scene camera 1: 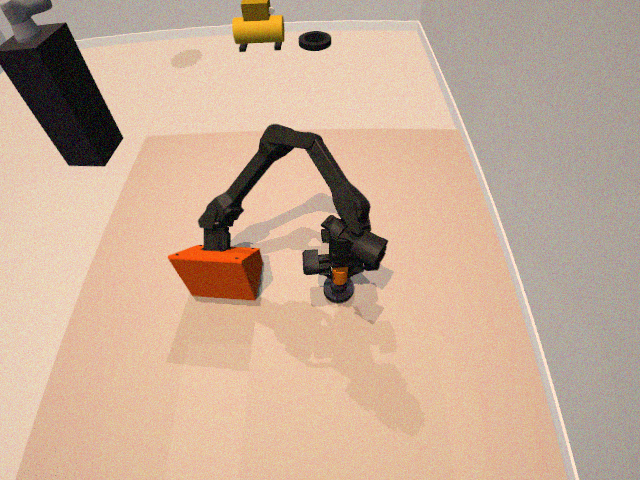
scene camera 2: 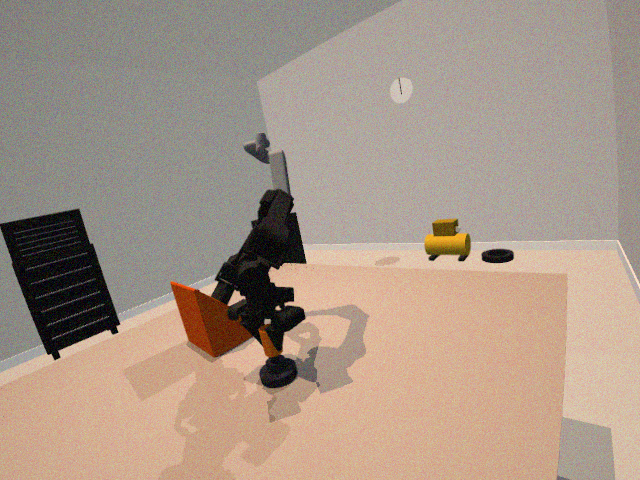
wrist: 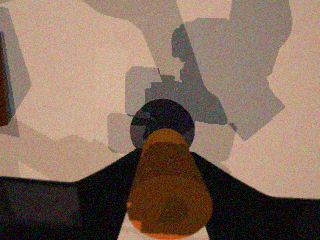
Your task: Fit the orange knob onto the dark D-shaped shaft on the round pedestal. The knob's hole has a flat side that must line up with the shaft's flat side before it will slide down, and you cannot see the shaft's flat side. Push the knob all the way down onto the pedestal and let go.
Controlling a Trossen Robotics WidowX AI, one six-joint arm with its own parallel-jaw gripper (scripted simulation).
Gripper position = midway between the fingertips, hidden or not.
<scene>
My gripper (scene camera 2: 272, 348) holds an orange knob. Further things: a round pedestal (scene camera 2: 278, 371).
My gripper is seen too in scene camera 1 (scene camera 1: 339, 277) and in the wrist view (wrist: 165, 154). The round pedestal shows as well in the wrist view (wrist: 161, 113).
</scene>
